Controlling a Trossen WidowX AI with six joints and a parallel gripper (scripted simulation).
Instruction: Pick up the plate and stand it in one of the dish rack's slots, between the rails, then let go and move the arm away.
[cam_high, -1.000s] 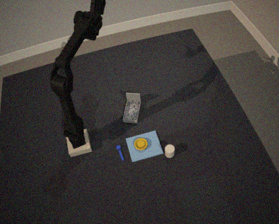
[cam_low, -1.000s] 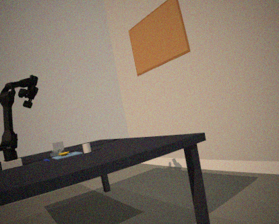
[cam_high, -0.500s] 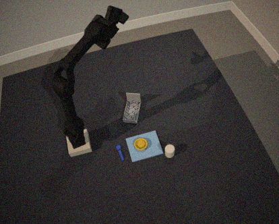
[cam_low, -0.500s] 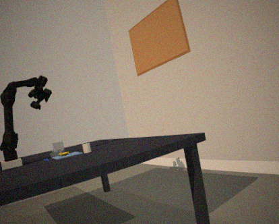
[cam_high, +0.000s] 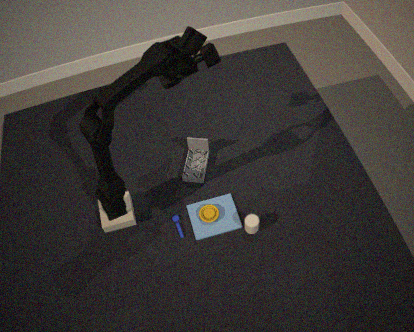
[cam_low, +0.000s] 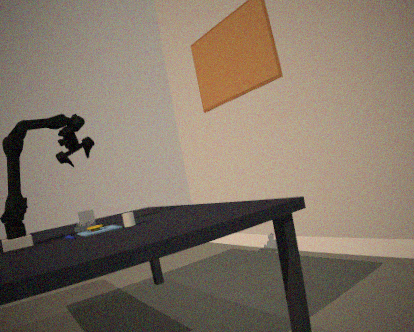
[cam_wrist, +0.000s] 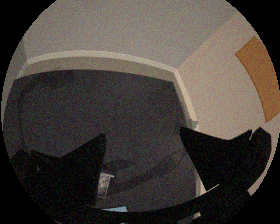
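Now: the yellow plate 33 cm to the right of my gripper tip, 30 cm below it and 12 cm behind it. The rest, counted from my gripper tip: white cup: 42 cm to the right, 29 cm below, 2 cm behind; blue spoon: 31 cm to the right, 31 cm below, 23 cm behind; grey wire dish rack: 29 cm below, 13 cm to the right, 9 cm behind.
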